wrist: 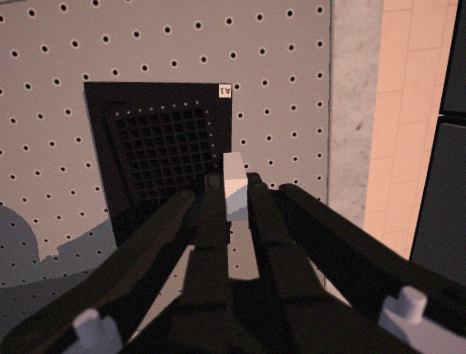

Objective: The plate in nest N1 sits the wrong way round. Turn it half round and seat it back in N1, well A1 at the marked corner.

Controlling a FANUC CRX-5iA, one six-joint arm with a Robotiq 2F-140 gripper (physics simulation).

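Observation:
The dark plate [167, 145], with a grid of square wells, lies in the black nest [100, 92] left of centre in the wrist view. The nest's white A1 label [225, 91] is at its upper right corner and reads upside down here. Small pale dots run along the plate's top and right sides. The plate's lower part is hidden by shadow and fingers, and its own A1 well cannot be made out. My gripper [232, 168] is shut and empty, with pale faces at the tips. In the view its tips overlap the nest's right edge; their height above it is unclear.
A grey board [280, 120] with rows of dark holes surrounds the nest. A pale stone-like strip [354, 100] runs past its right edge, with a tan tiled floor [400, 100] beyond. Dark panels [442, 200] stand at the far right. Shadows fall on the board at lower left.

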